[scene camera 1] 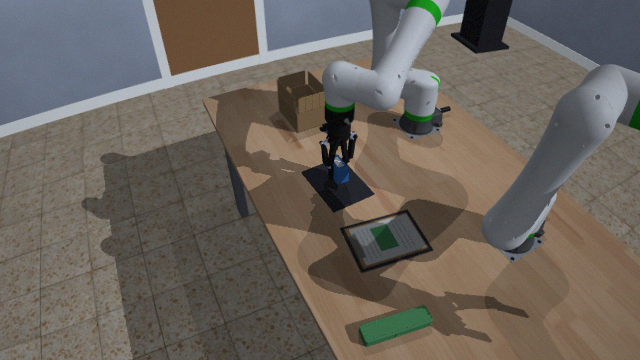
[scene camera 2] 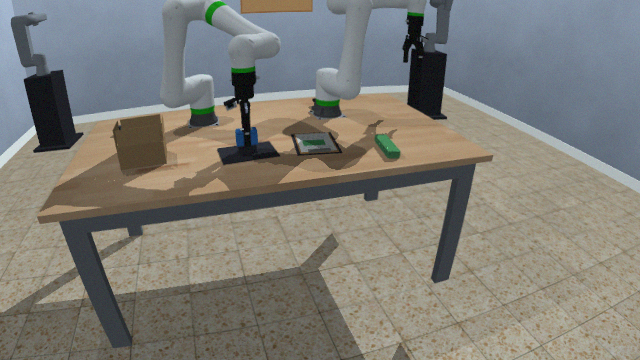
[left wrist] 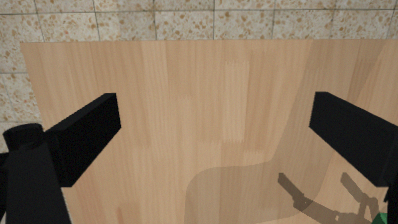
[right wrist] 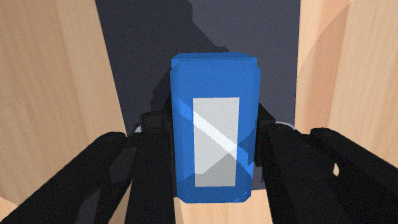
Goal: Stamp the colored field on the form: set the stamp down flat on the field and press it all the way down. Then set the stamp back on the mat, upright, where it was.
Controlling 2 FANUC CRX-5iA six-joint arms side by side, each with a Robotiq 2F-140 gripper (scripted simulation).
Scene:
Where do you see a form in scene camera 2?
305, 144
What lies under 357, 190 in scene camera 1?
A dark mat.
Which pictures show the cardboard box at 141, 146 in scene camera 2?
Scene camera 1 and scene camera 2 only.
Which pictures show the form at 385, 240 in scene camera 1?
Scene camera 1 and scene camera 2 only.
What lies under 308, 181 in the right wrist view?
My right gripper.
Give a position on a dark mat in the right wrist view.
140, 47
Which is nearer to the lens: the form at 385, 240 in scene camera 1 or the cardboard box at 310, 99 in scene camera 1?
The form.

